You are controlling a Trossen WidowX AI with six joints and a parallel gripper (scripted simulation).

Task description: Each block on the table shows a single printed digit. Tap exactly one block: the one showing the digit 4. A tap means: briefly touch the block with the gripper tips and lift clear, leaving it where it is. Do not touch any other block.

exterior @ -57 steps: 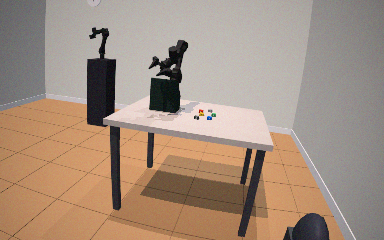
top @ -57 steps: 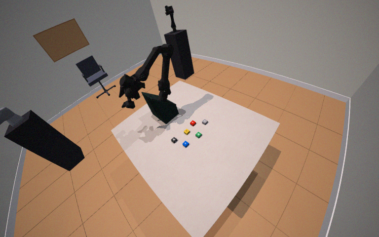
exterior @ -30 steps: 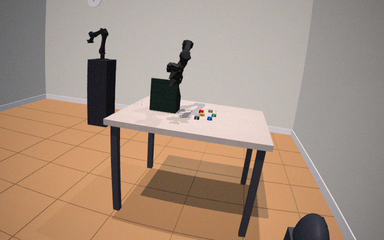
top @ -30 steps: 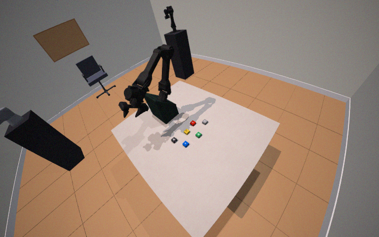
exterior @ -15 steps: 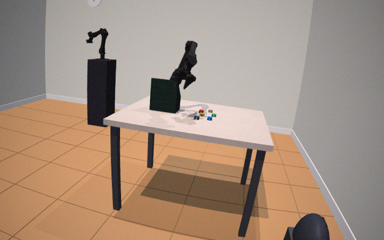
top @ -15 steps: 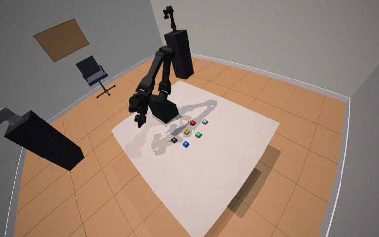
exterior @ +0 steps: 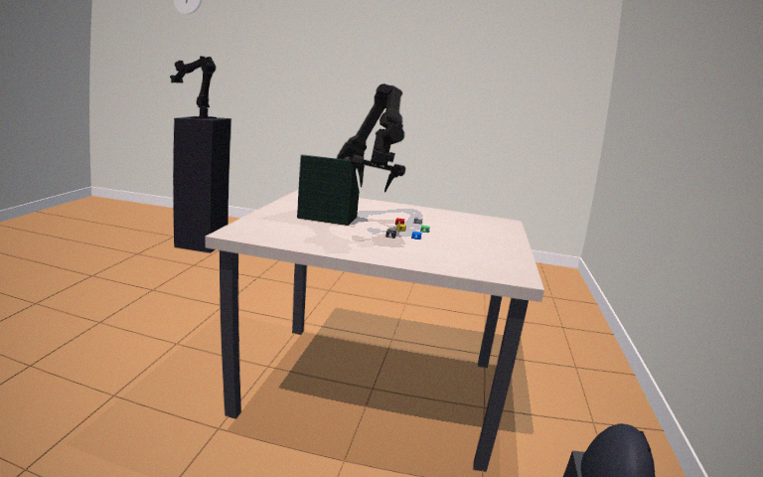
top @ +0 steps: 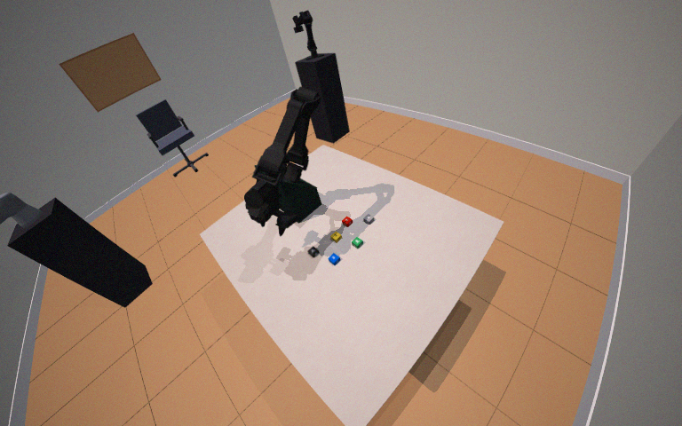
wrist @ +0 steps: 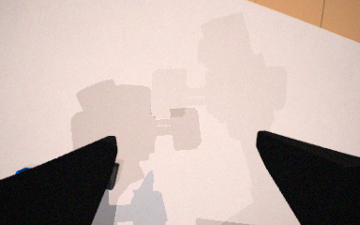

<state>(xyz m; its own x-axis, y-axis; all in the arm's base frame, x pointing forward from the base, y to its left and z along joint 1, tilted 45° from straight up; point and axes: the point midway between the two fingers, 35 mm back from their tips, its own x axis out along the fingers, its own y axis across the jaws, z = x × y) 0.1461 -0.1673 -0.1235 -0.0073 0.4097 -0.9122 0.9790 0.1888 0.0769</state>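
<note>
Now: gripper tip 33 cm to the right of the grey block, 17 cm above it and 16 cm short of it. From my gripper tip the other things lie so: blue block 17 cm below, 16 cm ahead, 10 cm to the left; then black block 17 cm below, 8 cm to the left, 7 cm ahead; then yellow block 18 cm to the left, 17 cm below, 10 cm ahead.
</note>
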